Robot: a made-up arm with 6 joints.
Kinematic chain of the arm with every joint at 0, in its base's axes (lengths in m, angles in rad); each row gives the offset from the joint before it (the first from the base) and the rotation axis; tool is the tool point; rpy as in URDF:
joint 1: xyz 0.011 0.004 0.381 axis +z
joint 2: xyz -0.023 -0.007 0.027 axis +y
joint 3: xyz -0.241 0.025 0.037 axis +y
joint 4: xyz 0.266 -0.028 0.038 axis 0.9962 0 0.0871
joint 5: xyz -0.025 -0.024 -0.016 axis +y
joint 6: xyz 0.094 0.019 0.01 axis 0.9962 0 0.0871
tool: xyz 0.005 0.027 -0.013 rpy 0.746 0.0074 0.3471
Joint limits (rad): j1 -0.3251..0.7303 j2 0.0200..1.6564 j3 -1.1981..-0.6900 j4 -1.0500..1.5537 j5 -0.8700..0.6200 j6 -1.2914..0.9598
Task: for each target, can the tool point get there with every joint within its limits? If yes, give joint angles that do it. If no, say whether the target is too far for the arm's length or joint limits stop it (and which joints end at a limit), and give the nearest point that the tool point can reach.
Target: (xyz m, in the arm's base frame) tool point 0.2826 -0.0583 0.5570
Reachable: yes | joints -0.2204 1.3057 -0.9281 -0.7858 -0.3518 -0.4705
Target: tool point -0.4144 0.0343 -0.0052
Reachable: no: joint limits stop it (at a limit: joint 1, joint 2, joint 3, joint 5) | nearest point 0.1216 0.1426 0.3643 | short by 0.660 m
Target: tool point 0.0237 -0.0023 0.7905
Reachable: yes | joints -0.2449 0.4435 -1.1177 -0.7662 -0.4334 -0.7339
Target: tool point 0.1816 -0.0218 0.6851
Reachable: yes | joints -0.0773 0.8100 -0.9001 1.3065 -0.4390 -0.8977
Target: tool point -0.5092 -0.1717 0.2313
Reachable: no: joint limits stop it (at a limit: joint 2, joint 3, joint 5, joint 6) | nearest point -0.2348 -0.0790 0.7553 | short by 0.599 m
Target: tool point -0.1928 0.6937 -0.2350
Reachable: no: too far | nearest point 0.1176 0.1953 0.3889 | short by 0.857 m
